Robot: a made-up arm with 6 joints. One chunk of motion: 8 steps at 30 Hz.
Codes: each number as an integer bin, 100 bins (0 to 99) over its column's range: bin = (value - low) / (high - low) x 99, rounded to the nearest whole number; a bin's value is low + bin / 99 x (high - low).
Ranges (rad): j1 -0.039..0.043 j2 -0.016..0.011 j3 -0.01..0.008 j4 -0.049..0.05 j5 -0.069..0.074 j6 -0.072..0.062
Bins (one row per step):
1: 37 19 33 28 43 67
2: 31 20 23 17 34 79
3: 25 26 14 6 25 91
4: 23 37 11 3 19 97
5: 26 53 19 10 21 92
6: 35 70 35 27 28 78
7: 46 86 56 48 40 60
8: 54 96 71 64 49 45
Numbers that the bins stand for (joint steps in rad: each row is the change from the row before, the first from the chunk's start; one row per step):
1: -0.00835 -0.01082 -0.00400 -0.02100 -0.00689 0.01869
2: -0.01332 -0.01055 -0.00582 -0.03200 -0.01989 0.03493
3: -0.01829 -0.00891 -0.00745 -0.04300 -0.03289 0.05117
4: -0.01995 -0.00591 -0.00800 -0.04600 -0.04156 0.05929
5: -0.01746 -0.00155 -0.00655 -0.03900 -0.03867 0.05253
6: -0.01001 0.00309 -0.00364 -0.02200 -0.02856 0.03358
7: -0.00090 0.00745 0.00018 -0.00100 -0.01122 0.00921
8: 0.00573 0.01018 0.00291 0.01500 0.00178 -0.01109

